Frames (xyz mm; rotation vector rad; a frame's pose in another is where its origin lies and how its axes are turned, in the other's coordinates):
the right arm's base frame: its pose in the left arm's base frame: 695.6 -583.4 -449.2 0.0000 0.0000 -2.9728
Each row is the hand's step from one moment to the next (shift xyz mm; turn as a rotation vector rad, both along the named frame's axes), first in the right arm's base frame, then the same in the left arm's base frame.
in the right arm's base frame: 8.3 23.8 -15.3 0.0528 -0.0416 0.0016
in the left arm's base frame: -4.2 -24.9 -15.3 -0.0590 0.0321 0.0016
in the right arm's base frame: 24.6 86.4 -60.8 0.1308 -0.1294 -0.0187
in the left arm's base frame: -9.7 -89.3 -60.8 -0.1507 0.1056 -0.0187
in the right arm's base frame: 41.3 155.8 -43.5 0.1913 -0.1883 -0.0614
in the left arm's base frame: -14.5 -160.5 -43.5 -0.2202 0.1535 -0.0614
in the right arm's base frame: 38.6 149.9 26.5 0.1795 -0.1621 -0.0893
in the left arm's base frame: -12.9 -154.3 26.5 -0.2042 0.1296 -0.0893
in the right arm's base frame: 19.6 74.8 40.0 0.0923 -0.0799 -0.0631
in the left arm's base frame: -6.8 -77.0 40.0 -0.1044 0.0633 -0.0631
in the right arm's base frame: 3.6 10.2 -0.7 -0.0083 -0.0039 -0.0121
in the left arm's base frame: -1.8 -10.7 -0.7 0.0075 0.0052 -0.0121
